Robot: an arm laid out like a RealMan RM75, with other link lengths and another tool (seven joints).
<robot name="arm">
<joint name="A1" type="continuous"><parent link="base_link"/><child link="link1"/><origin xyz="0 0 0.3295"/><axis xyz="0 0 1"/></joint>
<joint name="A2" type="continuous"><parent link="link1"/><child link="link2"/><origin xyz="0 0 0" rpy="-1.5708 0 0"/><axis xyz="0 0 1"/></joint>
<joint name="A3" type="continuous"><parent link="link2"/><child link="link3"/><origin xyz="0 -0.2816 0" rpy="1.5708 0 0"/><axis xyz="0 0 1"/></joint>
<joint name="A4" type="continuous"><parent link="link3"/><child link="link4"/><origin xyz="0 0 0" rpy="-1.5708 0 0"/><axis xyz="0 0 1"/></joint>
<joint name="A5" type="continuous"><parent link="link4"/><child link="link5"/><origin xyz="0 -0.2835 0" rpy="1.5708 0 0"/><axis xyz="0 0 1"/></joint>
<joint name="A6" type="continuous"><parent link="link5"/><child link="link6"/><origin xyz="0 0 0" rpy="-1.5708 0 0"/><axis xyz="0 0 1"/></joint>
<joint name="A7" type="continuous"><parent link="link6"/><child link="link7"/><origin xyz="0 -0.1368 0" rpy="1.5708 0 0"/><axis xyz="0 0 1"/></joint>
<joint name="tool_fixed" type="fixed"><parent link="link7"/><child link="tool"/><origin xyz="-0.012 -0.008 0.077" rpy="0 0.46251 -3.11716"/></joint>
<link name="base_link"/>
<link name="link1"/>
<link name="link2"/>
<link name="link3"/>
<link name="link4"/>
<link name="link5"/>
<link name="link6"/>
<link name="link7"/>
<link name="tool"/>
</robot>
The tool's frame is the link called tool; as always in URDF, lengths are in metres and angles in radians. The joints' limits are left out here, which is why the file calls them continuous.
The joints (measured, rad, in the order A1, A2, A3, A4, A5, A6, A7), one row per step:
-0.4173, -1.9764, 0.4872, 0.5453, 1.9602, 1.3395, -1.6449
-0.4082, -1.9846, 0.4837, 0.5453, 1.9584, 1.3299, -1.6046
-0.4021, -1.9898, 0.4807, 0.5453, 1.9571, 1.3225, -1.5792
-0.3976, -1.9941, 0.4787, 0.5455, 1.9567, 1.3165, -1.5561
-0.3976, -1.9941, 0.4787, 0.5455, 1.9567, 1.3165, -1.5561
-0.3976, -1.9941, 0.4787, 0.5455, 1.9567, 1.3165, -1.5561
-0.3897, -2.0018, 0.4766, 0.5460, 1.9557, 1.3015, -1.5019
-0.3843, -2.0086, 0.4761, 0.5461, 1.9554, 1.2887, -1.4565
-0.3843, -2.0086, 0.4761, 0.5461, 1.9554, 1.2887, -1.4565
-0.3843, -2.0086, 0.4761, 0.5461, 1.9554, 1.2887, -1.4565
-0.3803, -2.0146, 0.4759, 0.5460, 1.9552, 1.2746, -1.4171
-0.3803, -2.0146, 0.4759, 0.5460, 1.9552, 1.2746, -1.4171
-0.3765, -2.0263, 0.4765, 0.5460, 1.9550, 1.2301, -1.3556
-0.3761, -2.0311, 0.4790, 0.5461, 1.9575, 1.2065, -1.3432
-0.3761, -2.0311, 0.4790, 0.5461, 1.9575, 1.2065, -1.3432
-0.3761, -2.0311, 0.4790, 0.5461, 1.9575, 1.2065, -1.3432
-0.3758, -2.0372, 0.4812, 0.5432, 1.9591, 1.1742, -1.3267
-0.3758, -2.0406, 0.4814, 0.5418, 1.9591, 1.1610, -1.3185
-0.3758, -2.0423, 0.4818, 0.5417, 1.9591, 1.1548, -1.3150
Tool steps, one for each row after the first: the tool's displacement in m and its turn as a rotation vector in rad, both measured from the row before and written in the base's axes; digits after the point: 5 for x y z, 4 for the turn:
-0.00412, -0.00316, -0.00287, 0.0127, 0.0234, -0.0113
-0.00302, -0.00203, -0.00157, 0.0092, 0.0153, -0.0054
-0.00228, -0.00152, -0.00140, 0.0069, 0.0149, -0.0067
0.00000, 0.00000, 0.00000, 0.0000, 0.0000, 0.0000
0.00000, 0.00000, 0.00000, 0.0000, 0.0000, 0.0000
-0.00471, -0.00222, -0.00233, 0.0149, 0.0389, -0.0185
-0.00333, -0.00155, -0.00254, 0.0101, 0.0333, -0.0167
0.00000, 0.00000, 0.00000, 0.0000, 0.0000, 0.0000
0.00000, 0.00000, 0.00000, 0.0000, 0.0000, 0.0000
-0.00311, -0.00090, -0.00218, 0.0093, 0.0307, -0.0130
0.00000, 0.00000, 0.00000, 0.0000, 0.0000, 0.0000
-0.00748, 0.00093, -0.00340, 0.0213, 0.0597, -0.0073
-0.00357, 0.00071, -0.00185, 0.0055, 0.0207, 0.0073
0.00000, 0.00000, 0.00000, 0.0000, 0.0000, 0.0000
0.00000, 0.00000, 0.00000, 0.0000, 0.0000, 0.0000
-0.00493, 0.00072, -0.00275, 0.0081, 0.0249, 0.0118
-0.00176, 0.00027, -0.00149, 0.0039, 0.0097, 0.0041
-0.00075, 0.00020, -0.00063, 0.0018, 0.0047, 0.0018

